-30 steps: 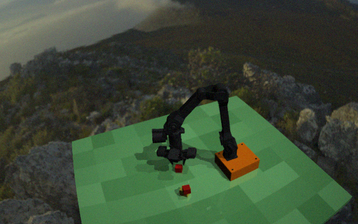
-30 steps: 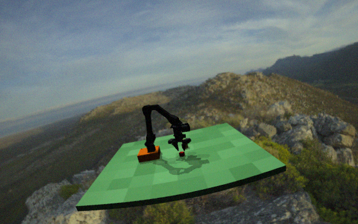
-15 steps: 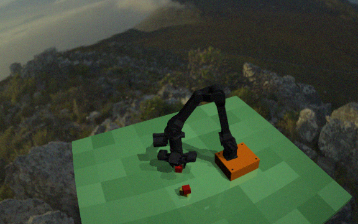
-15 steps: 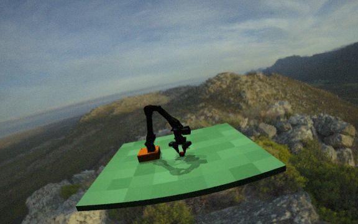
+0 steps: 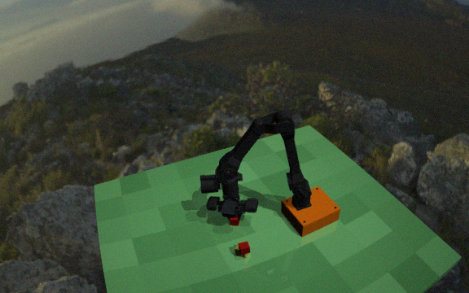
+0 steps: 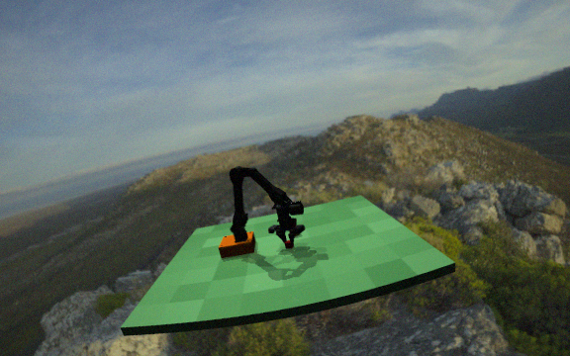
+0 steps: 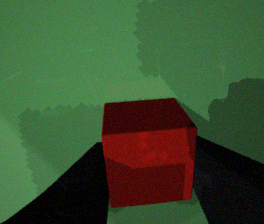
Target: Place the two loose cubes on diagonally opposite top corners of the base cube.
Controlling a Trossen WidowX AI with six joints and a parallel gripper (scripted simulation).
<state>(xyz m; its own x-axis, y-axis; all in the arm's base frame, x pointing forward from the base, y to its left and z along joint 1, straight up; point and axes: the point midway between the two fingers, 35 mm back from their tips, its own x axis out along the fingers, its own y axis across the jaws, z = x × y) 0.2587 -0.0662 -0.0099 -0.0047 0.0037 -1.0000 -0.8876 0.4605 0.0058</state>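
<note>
The yellow base cube lies 2 cm ahead of my gripper tip and 18 cm to the left of it.
</note>
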